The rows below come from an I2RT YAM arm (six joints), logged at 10 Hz.
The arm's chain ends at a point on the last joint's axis. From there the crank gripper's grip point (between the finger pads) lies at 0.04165 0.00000 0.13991 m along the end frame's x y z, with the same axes.
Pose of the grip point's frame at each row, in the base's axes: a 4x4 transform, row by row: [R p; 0 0 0 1], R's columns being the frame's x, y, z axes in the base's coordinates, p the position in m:
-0.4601 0.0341 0.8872 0.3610; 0.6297 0.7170 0.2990 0.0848; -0.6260 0.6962 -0.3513 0.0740; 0 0 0 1
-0.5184 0.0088 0.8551 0.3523; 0.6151 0.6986 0.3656 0.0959; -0.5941 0.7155 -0.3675 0.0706; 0 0 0 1
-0.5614 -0.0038 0.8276 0.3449; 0.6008 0.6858 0.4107 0.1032; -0.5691 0.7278 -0.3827 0.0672; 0 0 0 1
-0.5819 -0.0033 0.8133 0.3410; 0.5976 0.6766 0.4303 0.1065; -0.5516 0.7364 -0.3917 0.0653; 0 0 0 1
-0.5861 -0.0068 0.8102 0.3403; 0.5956 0.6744 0.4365 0.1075; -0.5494 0.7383 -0.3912 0.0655; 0 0 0 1
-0.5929 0.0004 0.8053 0.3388; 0.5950 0.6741 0.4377 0.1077; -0.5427 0.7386 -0.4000 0.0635; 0 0 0 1
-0.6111 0.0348 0.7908 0.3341; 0.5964 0.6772 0.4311 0.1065; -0.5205 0.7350 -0.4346 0.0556; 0 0 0 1
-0.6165 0.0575 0.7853 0.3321; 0.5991 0.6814 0.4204 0.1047; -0.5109 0.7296 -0.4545 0.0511; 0 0 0 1
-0.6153 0.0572 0.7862 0.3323; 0.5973 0.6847 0.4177 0.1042; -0.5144 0.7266 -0.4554 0.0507; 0 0 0 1
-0.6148 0.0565 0.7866 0.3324; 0.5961 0.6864 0.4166 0.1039; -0.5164 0.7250 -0.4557 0.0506; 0 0 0 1
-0.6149 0.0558 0.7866 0.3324; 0.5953 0.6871 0.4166 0.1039; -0.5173 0.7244 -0.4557 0.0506; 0 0 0 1
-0.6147 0.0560 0.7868 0.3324; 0.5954 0.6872 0.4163 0.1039; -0.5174 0.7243 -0.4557 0.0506; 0 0 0 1
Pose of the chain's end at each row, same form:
-0.4601 0.0341 0.8872 0.2560; 0.6297 0.7170 0.2990 0.0167; -0.6260 0.6962 -0.3513 0.1492; 0 0 0 1
-0.5184 0.0088 0.8551 0.2543; 0.6151 0.6986 0.3656 0.0191; -0.5941 0.7155 -0.3675 0.1468; 0 0 0 1
-0.5614 -0.0038 0.8276 0.2525; 0.6008 0.6858 0.4107 0.0207; -0.5691 0.7278 -0.3827 0.1444; 0 0 0 1
-0.5819 -0.0033 0.8133 0.2514; 0.5976 0.6766 0.4303 0.0214; -0.5516 0.7364 -0.3917 0.1431; 0 0 0 1
-0.5861 -0.0068 0.8102 0.2514; 0.5956 0.6744 0.4365 0.0216; -0.5494 0.7383 -0.3912 0.1431; 0 0 0 1
-0.5929 0.0004 0.8053 0.2508; 0.5950 0.6741 0.4377 0.0217; -0.5427 0.7386 -0.4000 0.1421; 0 0 0 1
-0.6111 0.0348 0.7908 0.2489; 0.5964 0.6772 0.4311 0.0213; -0.5205 0.7350 -0.4346 0.1381; 0 0 0 1
-0.6165 0.0575 0.7853 0.2479; 0.5991 0.6814 0.4204 0.0209; -0.5109 0.7296 -0.4545 0.1360; 0 0 0 1
-0.6153 0.0572 0.7862 0.2479; 0.5973 0.6847 0.4177 0.0209; -0.5144 0.7266 -0.4554 0.1358; 0 0 0 1
-0.6148 0.0565 0.7866 0.2480; 0.5961 0.6864 0.4166 0.0208; -0.5164 0.7250 -0.4557 0.1359; 0 0 0 1
-0.6149 0.0558 0.7866 0.2480; 0.5953 0.6871 0.4166 0.0208; -0.5173 0.7244 -0.4557 0.1359; 0 0 0 1
-0.6147 0.0560 0.7868 0.2479; 0.5954 0.6872 0.4163 0.0209; -0.5174 0.7243 -0.4557 0.1359; 0 0 0 1

